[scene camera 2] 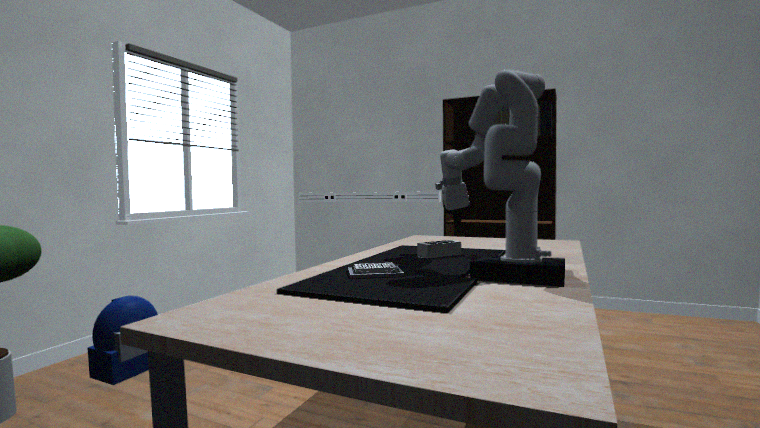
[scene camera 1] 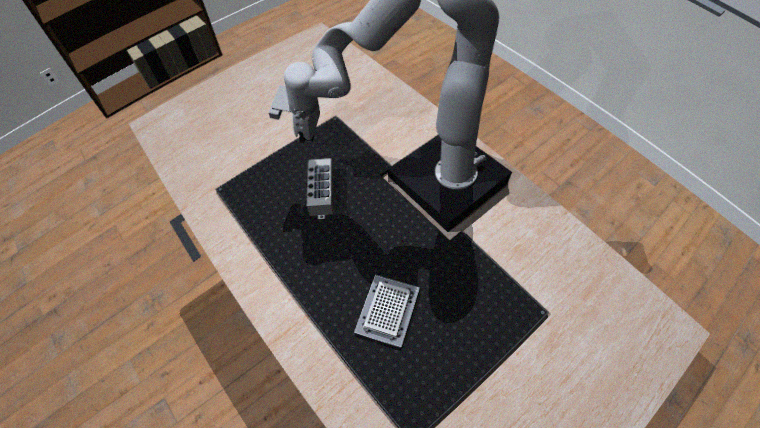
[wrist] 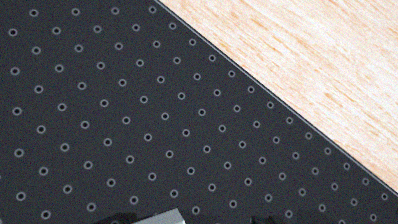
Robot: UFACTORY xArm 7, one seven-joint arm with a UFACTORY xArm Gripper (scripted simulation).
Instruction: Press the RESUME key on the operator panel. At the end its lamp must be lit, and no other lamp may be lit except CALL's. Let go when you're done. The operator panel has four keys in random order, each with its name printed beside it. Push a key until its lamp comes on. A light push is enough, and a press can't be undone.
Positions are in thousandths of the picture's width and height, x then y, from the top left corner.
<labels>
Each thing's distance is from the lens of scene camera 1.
operator panel (scene camera 1: 418, 480): 1.19 m
</labels>
